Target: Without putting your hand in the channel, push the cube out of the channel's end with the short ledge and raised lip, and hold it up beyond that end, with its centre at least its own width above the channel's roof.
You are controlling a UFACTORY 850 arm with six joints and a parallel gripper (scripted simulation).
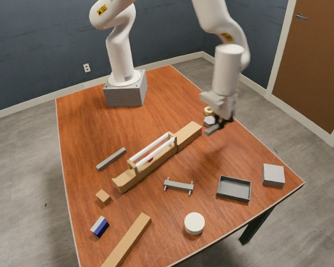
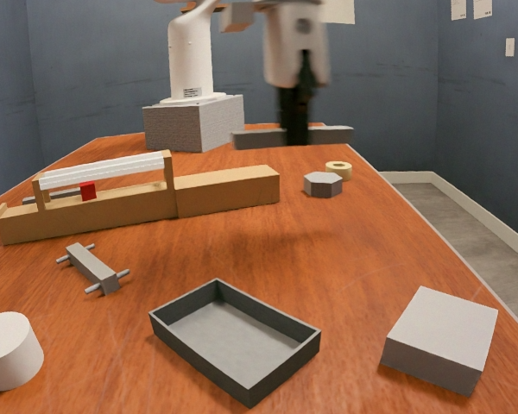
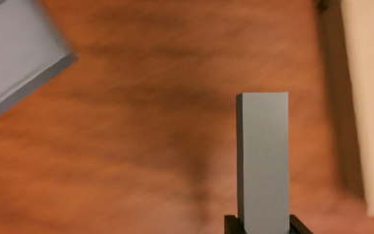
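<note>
Now: the grey bar 400 mm to the right of my hand, 220 mm behind it and 130 mm below it. From my hand the other things lie so: grey tray (210 mm ahead, 130 mm below, 110 mm to the right); yellow ring (190 mm behind, 150 mm to the left, 120 mm below); grey pegged block (260 mm to the right, 130 mm below, 60 mm ahead).
</note>
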